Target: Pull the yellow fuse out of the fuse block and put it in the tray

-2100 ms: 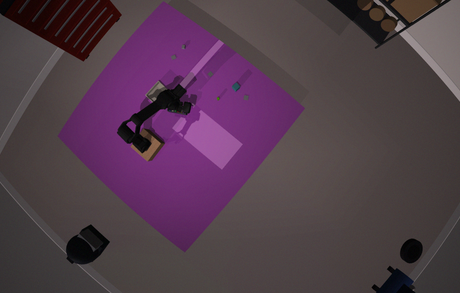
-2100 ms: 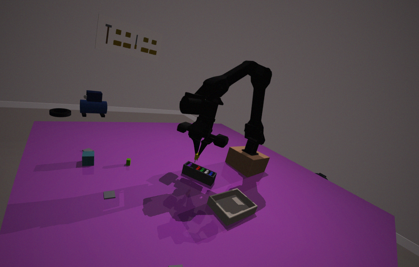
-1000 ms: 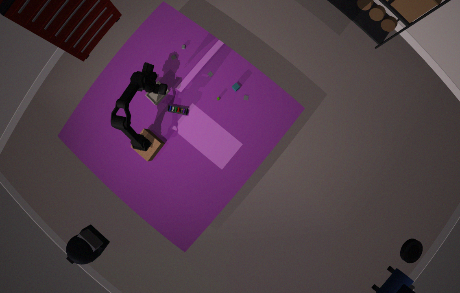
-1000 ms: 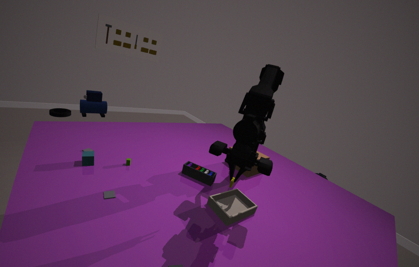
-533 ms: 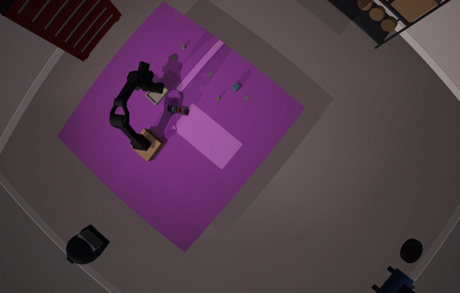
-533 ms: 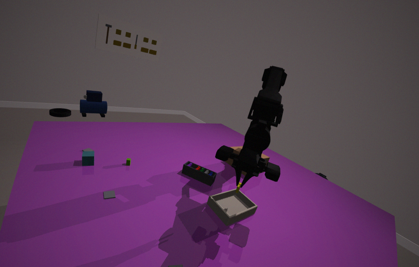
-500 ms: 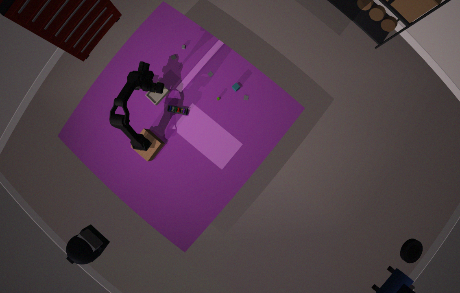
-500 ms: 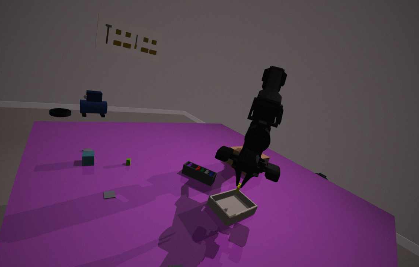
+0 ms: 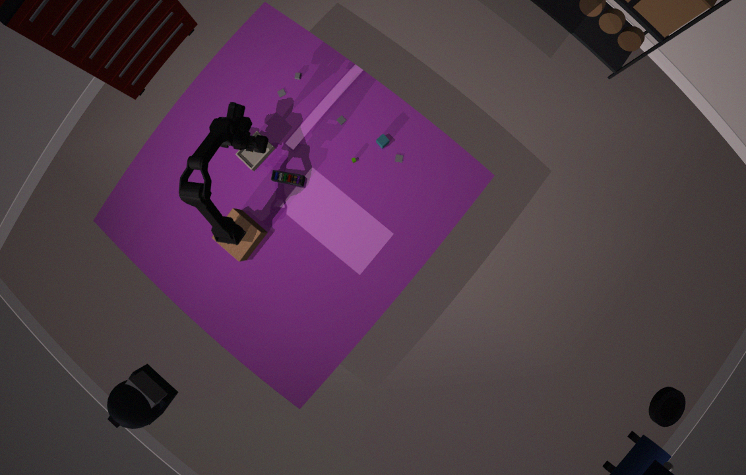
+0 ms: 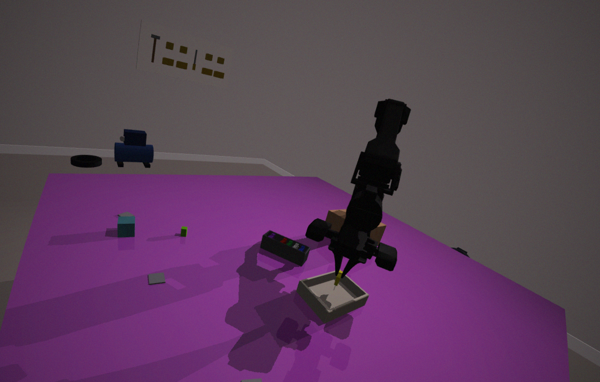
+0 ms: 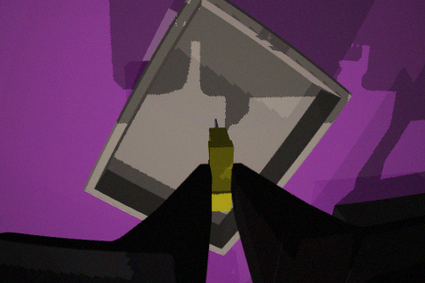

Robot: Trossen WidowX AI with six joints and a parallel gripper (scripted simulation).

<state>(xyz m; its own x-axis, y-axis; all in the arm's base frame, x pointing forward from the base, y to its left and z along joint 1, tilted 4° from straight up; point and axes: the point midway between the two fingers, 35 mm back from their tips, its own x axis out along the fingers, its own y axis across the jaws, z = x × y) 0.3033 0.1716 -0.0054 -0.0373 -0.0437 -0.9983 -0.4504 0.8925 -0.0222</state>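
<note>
Right now my gripper tip is 10 mm above the yellow fuse. The rest, counted from my gripper tip: grey tray (60 mm below); teal cube (340 mm ahead, 400 mm to the right, 50 mm below); small green cube (210 mm ahead, 350 mm to the right, 50 mm below).
</note>
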